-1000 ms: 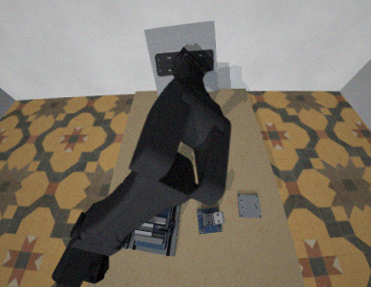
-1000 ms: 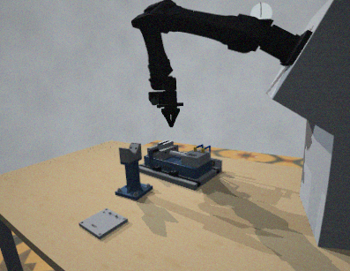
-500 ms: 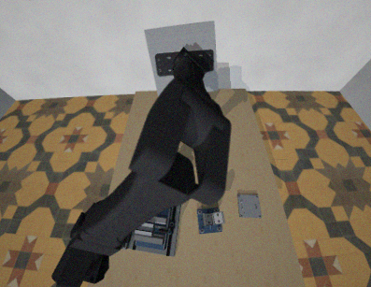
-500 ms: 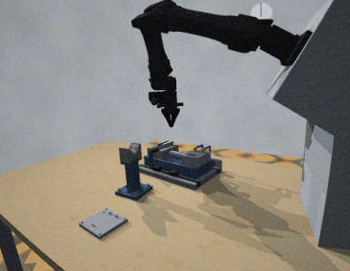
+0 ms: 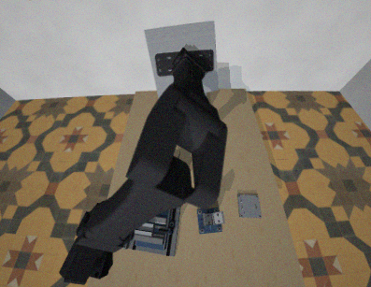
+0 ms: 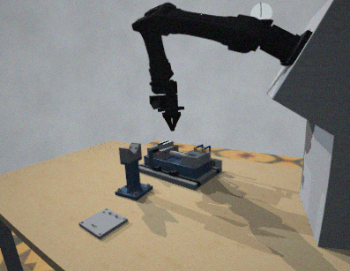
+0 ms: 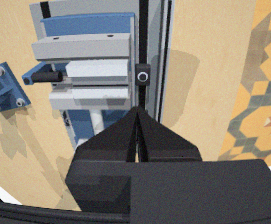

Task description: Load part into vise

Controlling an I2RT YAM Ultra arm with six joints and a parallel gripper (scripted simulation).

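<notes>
Right now my hand is 2 cm short of the part, 4 cm to the right of it and 6 cm above it. The rest, counted from my hand: fixed jaw: 5 cm ahead, 5 cm to the left, 8 cm below; then moving jaw: 1 cm behind, 6 cm to the left, 8 cm below; then work stop: 3 cm ahead, 10 cm to the left, 7 cm below.
</notes>
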